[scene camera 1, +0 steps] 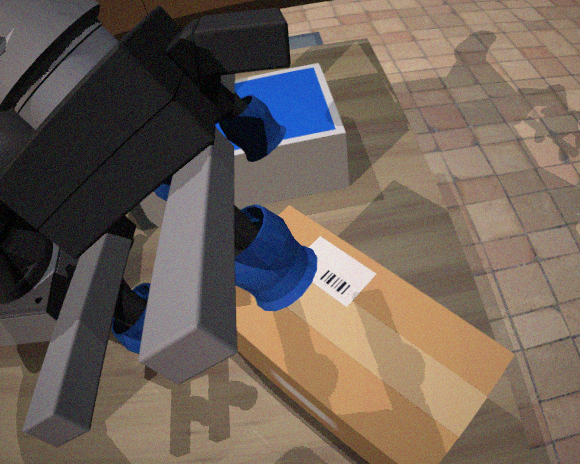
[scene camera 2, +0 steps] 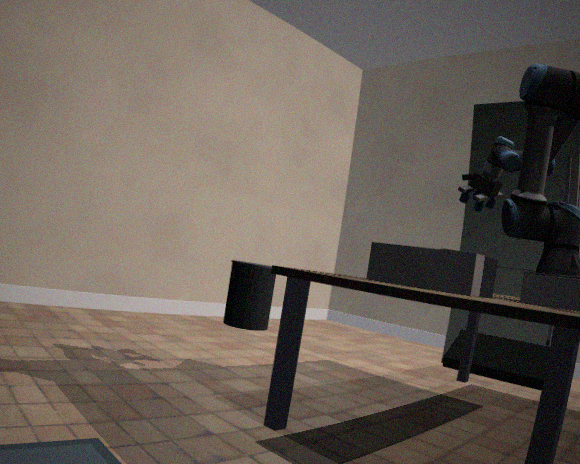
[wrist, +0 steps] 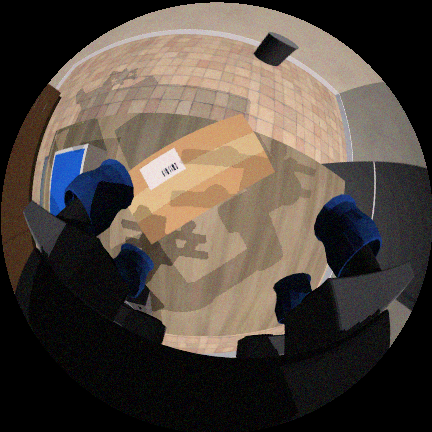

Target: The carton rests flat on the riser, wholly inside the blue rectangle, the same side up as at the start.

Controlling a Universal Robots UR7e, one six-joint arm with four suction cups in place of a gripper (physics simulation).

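Frame: origin at the arm's base, x ahead, y left, z up, level; centimetres.
Where they show: end effector, tool point: (scene camera 2: 476, 204) (wrist: 217, 248); arm's base, origin of the base link: (scene camera 1: 13, 262) (scene camera 2: 558, 277).
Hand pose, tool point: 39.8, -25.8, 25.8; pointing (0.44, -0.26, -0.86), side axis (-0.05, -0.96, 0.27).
Note:
Each offset is from my tool point to the top centre of the thing, as dx, dy, dz.
The brown carton @[+7.0, +0.9, -20.4] (scene camera 1: 425, 395) (scene camera 2: 422, 265) (wrist: 215, 165) lies flat on the table, label and tape strip facing up. It sits beside the grey riser @[-2.0, +42.2, -23.2] (scene camera 1: 300, 170) (scene camera 2: 550, 290) (wrist: 95, 159), apart from it and at an angle. The blue rectangle @[-2.0, +42.2, -23.2] (scene camera 1: 300, 100) (wrist: 67, 170), edged in white, covers the riser's top; the arm hides part of it in the scene camera 1 view. My gripper (scene camera 1: 200, 225) (scene camera 2: 478, 197) (wrist: 215, 250) is open, with its four blue suction cups raised above the table and holding nothing. In the scene camera 1 view it hides one end of the carton.
The wooden table (scene camera 1: 150, 420) (scene camera 2: 350, 286) (wrist: 225, 310) carries the carton and riser. A dark bin (scene camera 2: 248, 295) (wrist: 275, 49) stands beyond it. A blue-grey flat object (scene camera 1: 306, 40) (scene camera 2: 50, 452) lies past the riser side. A dark panel (wrist: 395, 215) stands at the right in the wrist view.

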